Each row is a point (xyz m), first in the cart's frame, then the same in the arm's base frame.
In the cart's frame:
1: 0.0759 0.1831 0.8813
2: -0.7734 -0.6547 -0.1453
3: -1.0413 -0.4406 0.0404
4: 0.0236 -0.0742 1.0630
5: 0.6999 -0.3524 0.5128
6: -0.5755 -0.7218 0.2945
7: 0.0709 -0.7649 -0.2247
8: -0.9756 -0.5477 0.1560
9: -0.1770 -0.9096 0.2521
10: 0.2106 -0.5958 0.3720
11: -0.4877 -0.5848 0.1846
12: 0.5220 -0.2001 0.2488
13: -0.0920 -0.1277 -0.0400
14: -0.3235 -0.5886 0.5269
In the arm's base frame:
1: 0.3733 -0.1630 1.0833
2: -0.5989 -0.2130 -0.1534
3: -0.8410 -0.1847 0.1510
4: 0.3405 -0.4799 1.0626
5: 0.9445 -0.2981 0.3996
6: -0.3511 -0.5306 0.1202
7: 0.2291 -0.1897 -0.3660
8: -0.7631 -0.3360 0.1644
9: 0.0378 -0.6209 -0.0707
10: 0.4398 -0.4292 0.1839
11: -0.2756 -0.3494 0.1154
12: 0.7381 -0.0253 0.3126
13: 0.0950 0.1719 0.1979
14: -0.0722 -0.5586 0.3583

